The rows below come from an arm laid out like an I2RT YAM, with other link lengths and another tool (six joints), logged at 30 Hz.
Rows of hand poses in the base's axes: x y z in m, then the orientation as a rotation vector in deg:
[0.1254, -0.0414, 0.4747, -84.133, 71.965, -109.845]
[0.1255, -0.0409, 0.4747, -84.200, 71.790, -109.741]
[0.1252, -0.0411, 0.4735, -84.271, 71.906, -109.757]
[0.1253, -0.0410, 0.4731, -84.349, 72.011, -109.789]
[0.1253, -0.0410, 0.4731, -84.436, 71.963, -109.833]
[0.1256, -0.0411, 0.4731, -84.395, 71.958, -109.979]
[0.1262, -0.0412, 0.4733, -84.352, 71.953, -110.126]
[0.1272, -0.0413, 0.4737, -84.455, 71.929, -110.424]
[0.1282, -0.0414, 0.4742, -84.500, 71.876, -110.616]
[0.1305, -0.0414, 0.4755, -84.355, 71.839, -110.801]
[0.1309, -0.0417, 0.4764, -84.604, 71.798, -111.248]
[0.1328, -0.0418, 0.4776, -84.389, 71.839, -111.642]
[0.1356, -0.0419, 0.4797, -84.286, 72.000, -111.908]
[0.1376, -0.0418, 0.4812, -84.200, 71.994, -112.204]
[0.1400, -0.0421, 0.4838, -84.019, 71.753, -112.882]
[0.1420, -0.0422, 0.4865, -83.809, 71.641, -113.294]
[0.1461, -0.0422, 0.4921, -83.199, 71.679, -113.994]
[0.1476, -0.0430, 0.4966, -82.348, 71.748, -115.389]
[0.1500, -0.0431, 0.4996, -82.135, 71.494, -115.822]
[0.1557, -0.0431, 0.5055, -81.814, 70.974, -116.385]
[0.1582, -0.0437, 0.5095, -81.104, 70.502, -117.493]
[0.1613, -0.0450, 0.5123, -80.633, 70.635, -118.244]
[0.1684, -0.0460, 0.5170, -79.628, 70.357, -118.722]
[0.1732, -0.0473, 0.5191, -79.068, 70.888, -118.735]
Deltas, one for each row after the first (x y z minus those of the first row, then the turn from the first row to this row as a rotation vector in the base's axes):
[0.0001, 0.0005, 0.0000, -0.009, 0.000, 0.174]
[-0.0002, 0.0003, -0.0012, -0.015, 0.087, 0.089]
[-0.0001, 0.0004, -0.0016, -0.037, 0.174, 0.002]
[-0.0001, 0.0004, -0.0016, -0.113, 0.215, 0.008]
[0.0002, 0.0003, -0.0016, -0.193, 0.169, -0.072]
[0.0008, 0.0002, -0.0014, -0.272, 0.122, -0.153]
[0.0018, 0.0001, -0.0010, -0.513, 0.157, -0.307]
[0.0028, 0.0000, -0.0005, -0.670, 0.152, -0.383]
[0.0051, 0.0000, 0.0008, -0.742, 0.019, -0.464]
[0.0055, -0.0003, 0.0017, -1.141, 0.137, -0.694]
[0.0074, -0.0004, 0.0029, -1.299, -0.040, -0.947]
[0.0102, -0.0005, 0.0050, -1.385, -0.084, -1.205]
[0.0122, -0.0004, 0.0065, -1.545, -0.175, -1.371]
[0.0146, -0.0007, 0.0091, -1.981, -0.444, -1.605]
[0.0166, -0.0008, 0.0118, -2.197, -0.665, -1.771]
[0.0207, -0.0008, 0.0174, -2.403, -1.142, -2.203]
[0.0222, -0.0016, 0.0219, -2.961, -1.829, -3.064]
[0.0246, -0.0017, 0.0249, -3.233, -2.096, -3.155]
[0.0303, -0.0017, 0.0308, -3.626, -2.535, -3.154]
[0.0328, -0.0023, 0.0348, -4.215, -3.266, -3.512]
[0.0359, -0.0036, 0.0376, -4.489, -3.600, -4.046]
[0.0430, -0.0046, 0.0423, -4.508, -4.424, -4.173]
[0.0478, -0.0059, 0.0444, -4.155, -4.639, -4.532]

